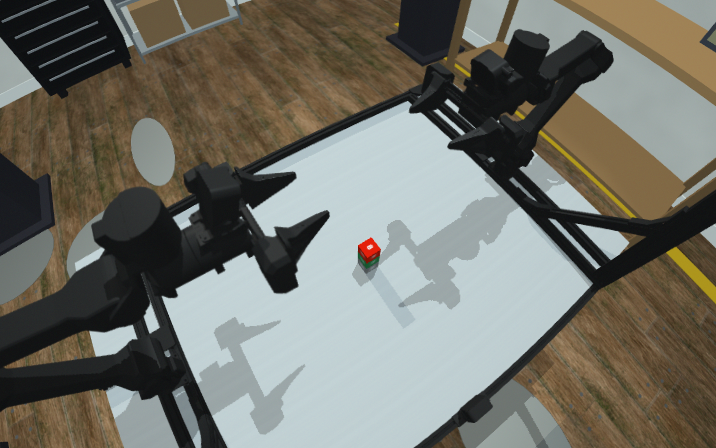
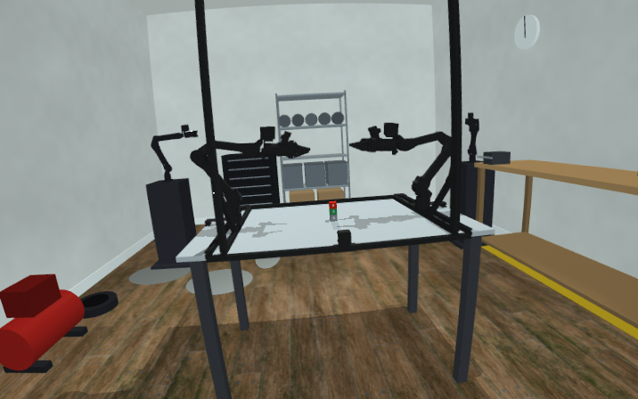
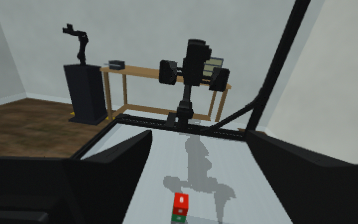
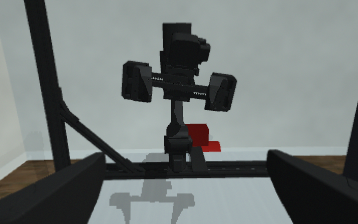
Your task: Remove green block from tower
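My left hand is 1 cm past the red block showing 8, 13 cm to the left of it and 26 cm above it. From my left hand the other things lie so: green block showing 3 (1 cm behind, 13 cm to the right, 29 cm below).
The green block showing 3 lies 1 cm behind my right hand, 13 cm to the left of it and 30 cm below it. The rest, counted from my right hand: red block showing 8: 1 cm behind, 13 cm to the left, 27 cm below.
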